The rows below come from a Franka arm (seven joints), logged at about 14 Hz.
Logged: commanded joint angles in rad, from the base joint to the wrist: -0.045, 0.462, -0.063, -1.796, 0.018, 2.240, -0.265; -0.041, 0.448, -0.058, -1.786, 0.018, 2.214, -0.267; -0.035, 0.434, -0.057, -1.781, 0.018, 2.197, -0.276; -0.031, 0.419, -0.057, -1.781, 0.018, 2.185, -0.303; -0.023, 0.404, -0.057, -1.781, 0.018, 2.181, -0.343; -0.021, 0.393, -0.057, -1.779, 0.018, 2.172, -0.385; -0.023, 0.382, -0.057, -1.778, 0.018, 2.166, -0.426; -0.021, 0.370, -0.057, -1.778, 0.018, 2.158, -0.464; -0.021, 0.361, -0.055, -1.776, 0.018, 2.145, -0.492; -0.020, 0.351, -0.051, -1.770, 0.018, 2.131, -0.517; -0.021, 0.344, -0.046, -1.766, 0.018, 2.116, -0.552
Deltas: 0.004, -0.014, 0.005, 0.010, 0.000, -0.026, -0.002; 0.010, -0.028, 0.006, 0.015, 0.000, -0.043, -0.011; 0.014, -0.043, 0.006, 0.015, 0.000, -0.055, -0.038; 0.022, -0.058, 0.006, 0.015, 0.000, -0.059, -0.078; 0.024, -0.069, 0.006, 0.017, 0.000, -0.068, -0.120; 0.022, -0.080, 0.006, 0.018, 0.000, -0.074, -0.161; 0.024, -0.092, 0.006, 0.018, 0.000, -0.082, -0.199; 0.024, -0.101, 0.008, 0.020, 0.000, -0.095, -0.227; 0.025, -0.111, 0.012, 0.026, 0.000, -0.109, -0.252; 0.024, -0.118, 0.017, 0.030, 0.000, -0.124, -0.287
